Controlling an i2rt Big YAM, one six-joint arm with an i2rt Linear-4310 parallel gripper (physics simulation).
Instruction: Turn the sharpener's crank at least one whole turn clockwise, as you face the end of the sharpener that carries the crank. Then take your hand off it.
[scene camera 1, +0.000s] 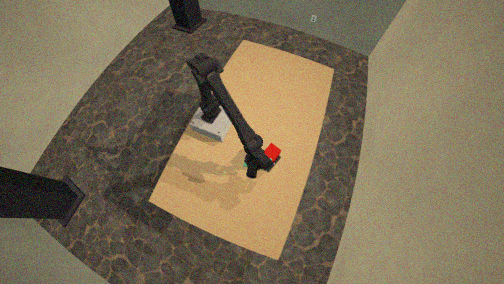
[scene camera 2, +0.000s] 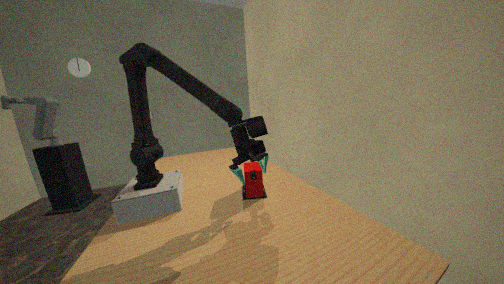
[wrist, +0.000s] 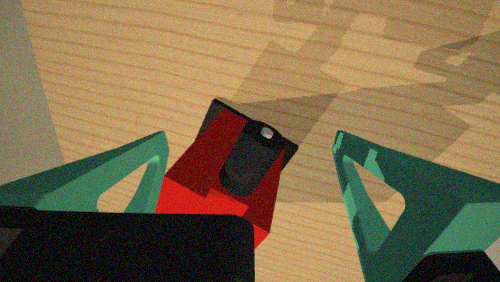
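What I can see is my gripper (wrist: 250, 140), and there's a black crank knob (wrist: 251, 157) too.
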